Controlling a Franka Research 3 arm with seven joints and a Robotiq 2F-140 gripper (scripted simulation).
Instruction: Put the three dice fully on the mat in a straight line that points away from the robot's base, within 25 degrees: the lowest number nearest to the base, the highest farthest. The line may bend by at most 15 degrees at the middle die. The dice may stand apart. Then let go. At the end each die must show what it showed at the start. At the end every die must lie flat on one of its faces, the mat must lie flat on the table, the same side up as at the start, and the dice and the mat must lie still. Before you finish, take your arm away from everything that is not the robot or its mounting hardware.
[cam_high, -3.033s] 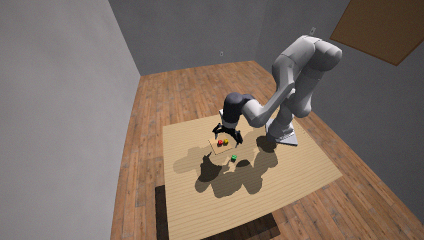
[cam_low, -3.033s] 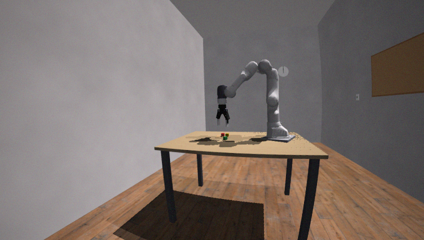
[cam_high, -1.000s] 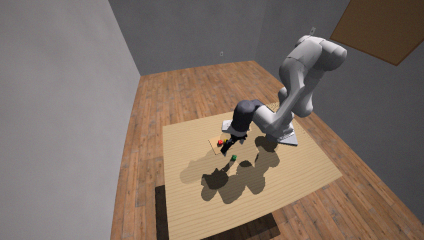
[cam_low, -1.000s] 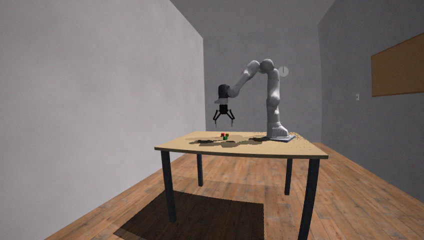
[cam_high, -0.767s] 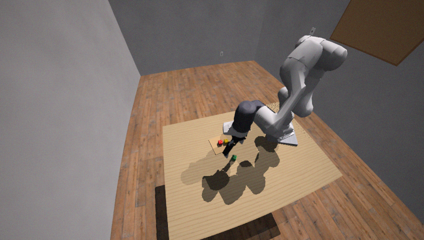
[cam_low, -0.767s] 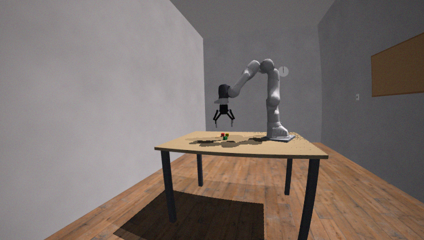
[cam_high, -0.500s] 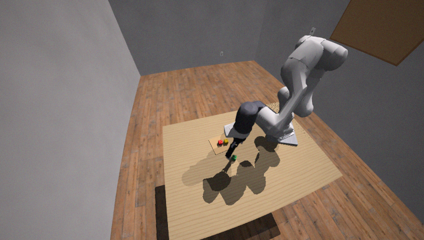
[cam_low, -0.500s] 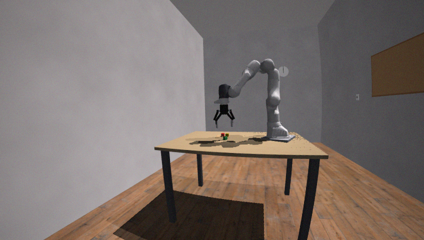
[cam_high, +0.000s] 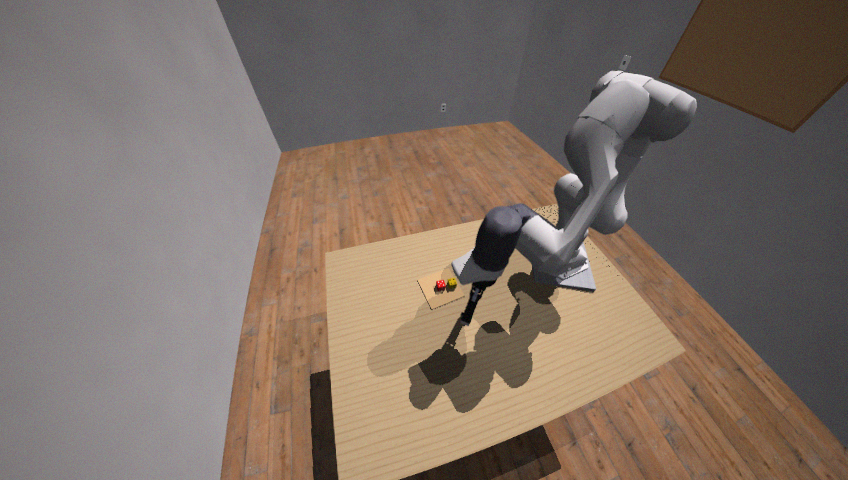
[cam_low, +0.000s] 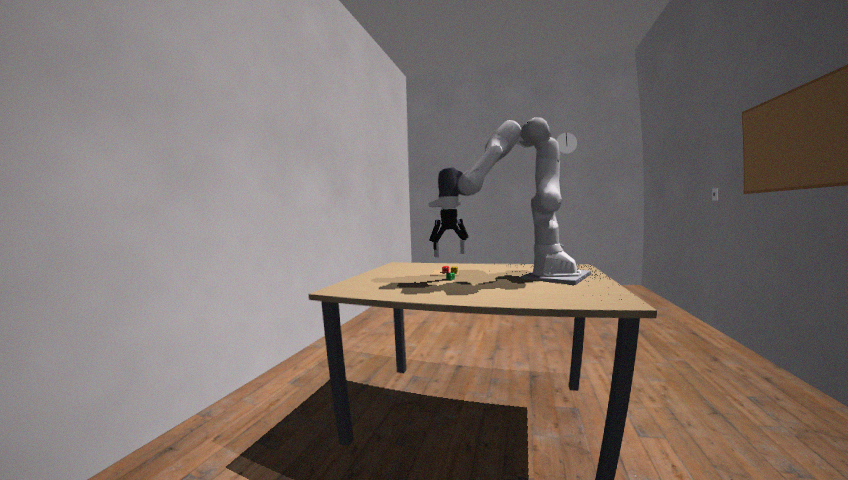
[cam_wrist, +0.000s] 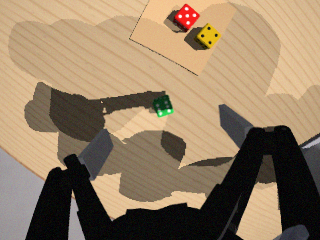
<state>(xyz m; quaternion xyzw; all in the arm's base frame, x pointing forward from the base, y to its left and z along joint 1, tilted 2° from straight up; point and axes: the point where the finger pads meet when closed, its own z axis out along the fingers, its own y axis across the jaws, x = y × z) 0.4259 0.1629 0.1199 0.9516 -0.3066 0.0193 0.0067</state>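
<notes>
My gripper is now 110 mm above the green die. From my hand the other things lie so: yellow die (140 mm to the right, 100 mm below, 30 mm ahead); red die (140 mm to the right, 100 mm below, 70 mm ahead); tan mat (140 mm to the right, 120 mm below, 70 mm ahead).
</notes>
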